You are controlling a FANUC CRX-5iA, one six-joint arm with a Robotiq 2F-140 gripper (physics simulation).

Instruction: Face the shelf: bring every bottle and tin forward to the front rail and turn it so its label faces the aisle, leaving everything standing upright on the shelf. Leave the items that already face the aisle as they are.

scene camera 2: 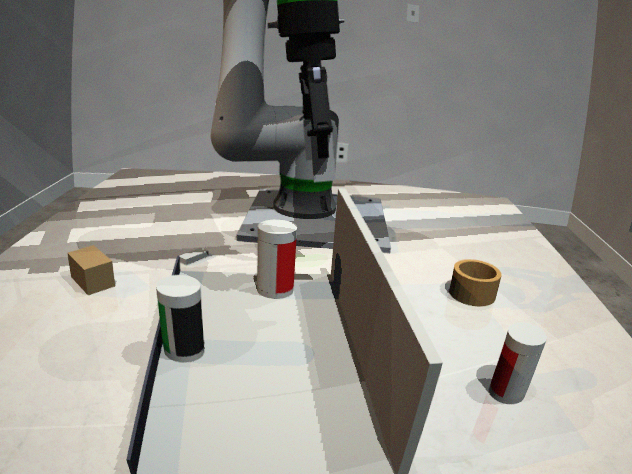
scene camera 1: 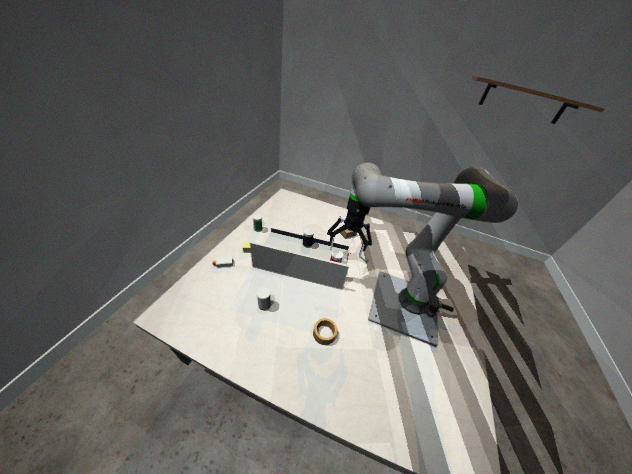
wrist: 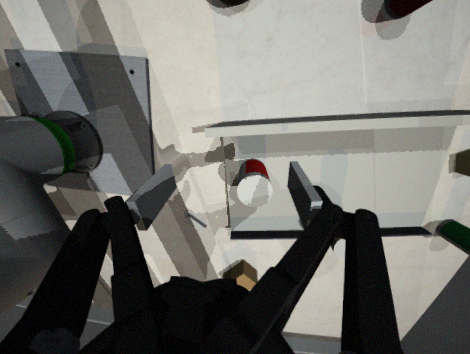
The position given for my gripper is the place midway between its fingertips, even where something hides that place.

My gripper point(scene camera 2: 319, 169) is open, with nothing in its grasp. The table carries a brown ring point(scene camera 2: 475, 283). Also in view: a back panel point(scene camera 2: 401, 367) and a dark front rail point(wrist: 275, 234).
My gripper also shows in scene camera 1 point(scene camera 1: 345, 252) and in the wrist view point(wrist: 229, 175). The back panel also shows in the wrist view point(wrist: 439, 117).
